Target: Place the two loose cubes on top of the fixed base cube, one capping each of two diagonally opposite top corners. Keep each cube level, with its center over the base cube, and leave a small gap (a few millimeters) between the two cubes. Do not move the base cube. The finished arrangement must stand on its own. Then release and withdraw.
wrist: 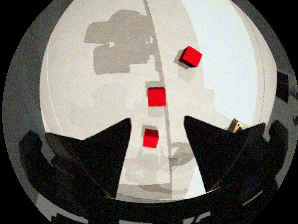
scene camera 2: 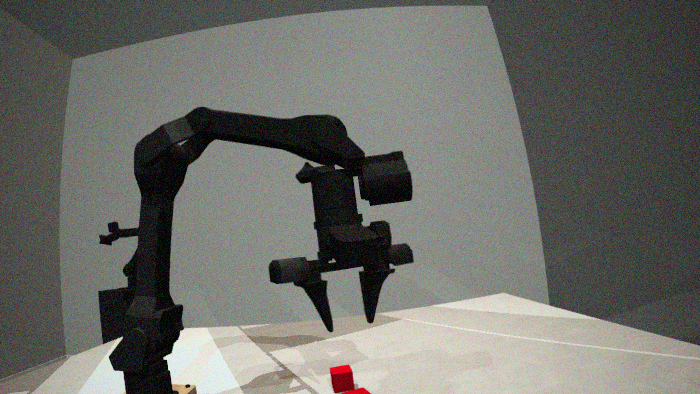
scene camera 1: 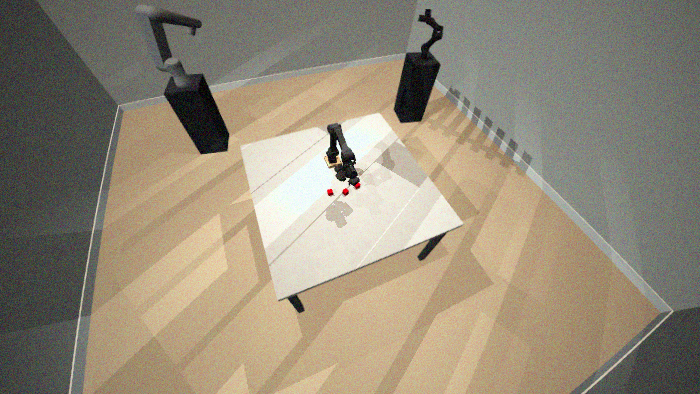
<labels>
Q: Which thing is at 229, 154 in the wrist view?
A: My gripper.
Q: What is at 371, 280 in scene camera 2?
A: My gripper.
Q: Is my gripper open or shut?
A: Open.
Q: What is my gripper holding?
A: Nothing.
</labels>
